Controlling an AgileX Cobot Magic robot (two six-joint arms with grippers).
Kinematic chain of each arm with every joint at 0, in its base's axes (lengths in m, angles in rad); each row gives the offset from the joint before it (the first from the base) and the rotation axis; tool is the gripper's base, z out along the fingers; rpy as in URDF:
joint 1: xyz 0 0 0.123 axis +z
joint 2: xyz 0 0 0 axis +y
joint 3: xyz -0.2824 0 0.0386 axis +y
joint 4: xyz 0.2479 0 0.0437 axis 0.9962 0 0.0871
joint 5: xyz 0 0 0 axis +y
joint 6: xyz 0.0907 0 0.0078 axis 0.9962 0 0.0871
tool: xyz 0 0 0 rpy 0 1.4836 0
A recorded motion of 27 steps. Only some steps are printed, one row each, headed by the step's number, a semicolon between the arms.
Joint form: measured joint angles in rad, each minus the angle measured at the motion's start. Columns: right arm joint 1, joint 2, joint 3, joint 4, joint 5, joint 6; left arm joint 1, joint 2, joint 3, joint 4, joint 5, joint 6.
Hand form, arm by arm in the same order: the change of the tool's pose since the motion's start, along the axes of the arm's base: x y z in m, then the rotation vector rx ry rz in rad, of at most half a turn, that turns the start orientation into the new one. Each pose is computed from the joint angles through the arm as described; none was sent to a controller.
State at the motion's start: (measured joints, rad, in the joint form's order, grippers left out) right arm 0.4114 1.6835 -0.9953 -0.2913 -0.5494 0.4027; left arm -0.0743 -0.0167 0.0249 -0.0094 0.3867 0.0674
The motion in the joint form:
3: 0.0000 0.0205 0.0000 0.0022 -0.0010 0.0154; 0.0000 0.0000 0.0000 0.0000 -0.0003 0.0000
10: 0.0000 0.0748 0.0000 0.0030 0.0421 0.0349; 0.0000 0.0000 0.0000 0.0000 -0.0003 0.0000
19: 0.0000 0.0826 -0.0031 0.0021 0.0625 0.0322; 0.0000 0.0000 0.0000 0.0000 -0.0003 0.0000
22: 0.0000 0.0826 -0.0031 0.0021 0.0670 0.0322; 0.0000 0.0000 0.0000 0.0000 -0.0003 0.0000
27: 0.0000 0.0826 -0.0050 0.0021 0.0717 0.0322; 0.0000 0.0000 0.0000 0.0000 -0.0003 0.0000
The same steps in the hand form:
3: 0.0027 0.0011 -0.0077 0.0070 0.0269 -0.0022; 0.0000 0.0000 0.0000 0.0000 -0.0003 0.0000
10: 0.0090 0.0028 -0.0324 -0.0210 0.1219 -0.0159; 0.0000 0.0000 0.0000 0.0000 -0.0003 0.0000
19: 0.0102 0.0028 -0.0363 -0.0369 0.1410 -0.0201; 0.0000 0.0000 0.0000 0.0000 -0.0003 0.0000
22: 0.0102 0.0027 -0.0367 -0.0393 0.1446 -0.0212; 0.0000 0.0000 0.0000 0.0000 -0.0003 0.0000
27: 0.0104 0.0027 -0.0365 -0.0411 0.1466 -0.0223; 0.0000 0.0000 0.0000 0.0000 -0.0003 0.0000

